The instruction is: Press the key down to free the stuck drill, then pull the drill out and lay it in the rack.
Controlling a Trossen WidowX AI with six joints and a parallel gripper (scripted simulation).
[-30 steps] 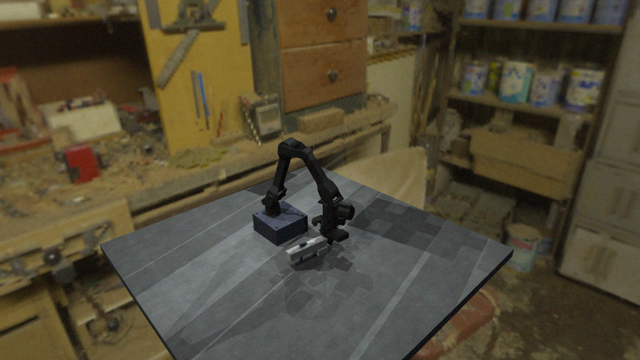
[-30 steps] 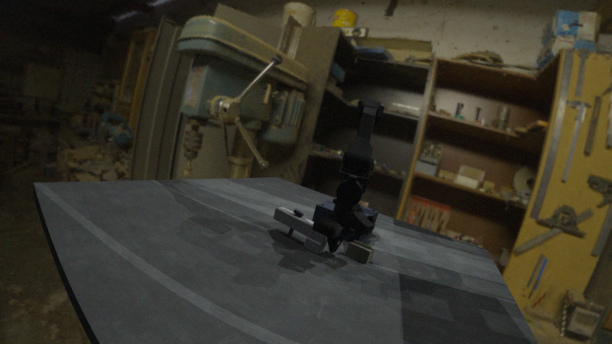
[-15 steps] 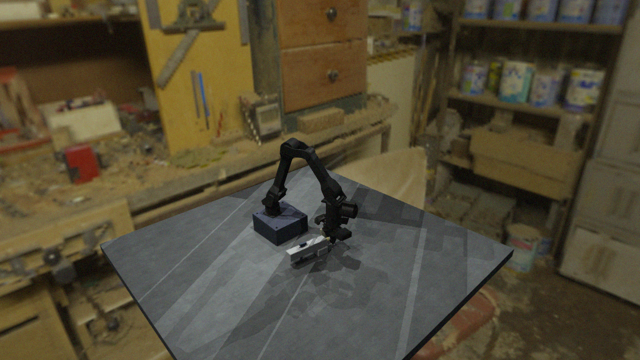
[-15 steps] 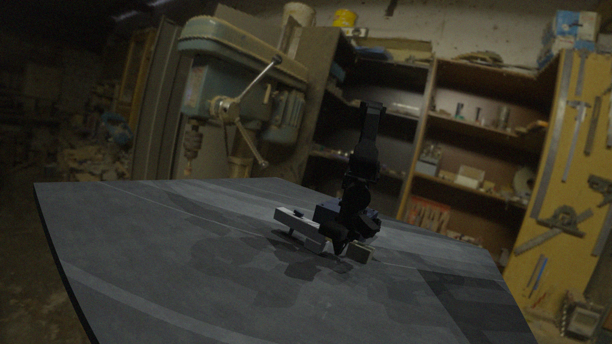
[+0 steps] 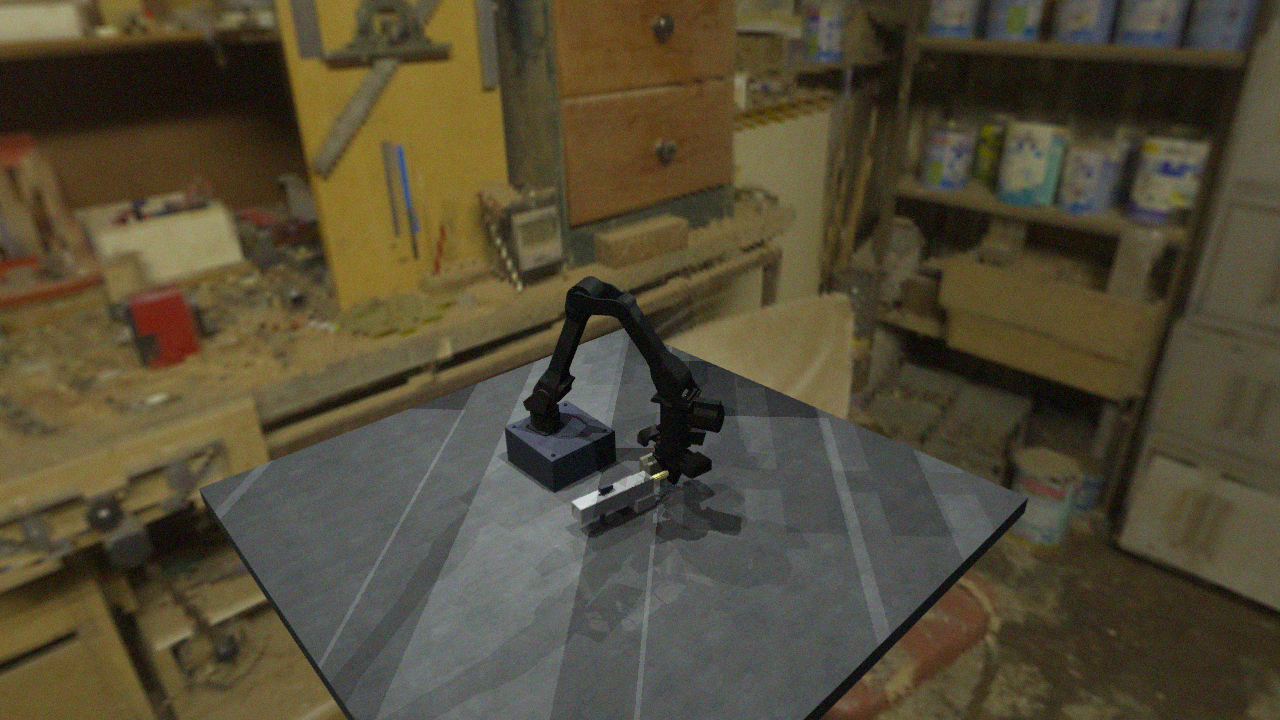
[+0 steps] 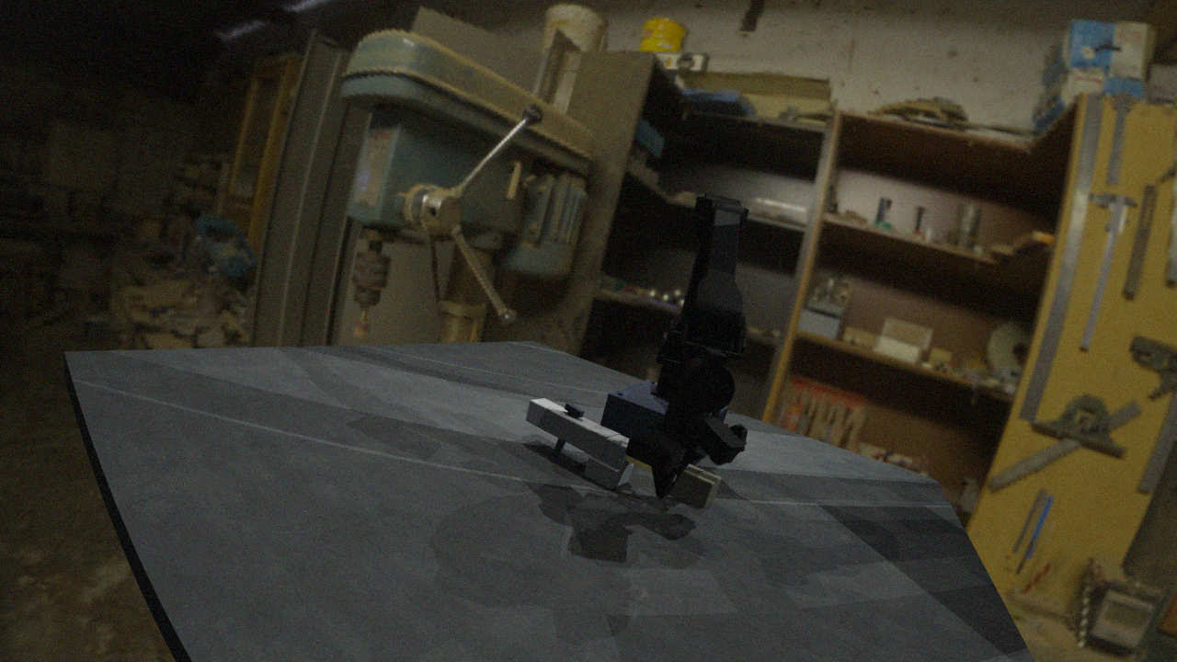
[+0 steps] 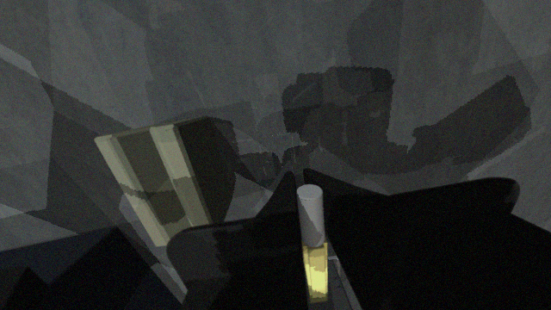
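The drill is 10 mm behind my gripper tip, 50 mm to the right of it and 30 mm above it. Round my gripper tip: small dark key 50 mm behind, 170 mm to the right, 40 mm above; rack 70 mm behind, 30 mm to the left.
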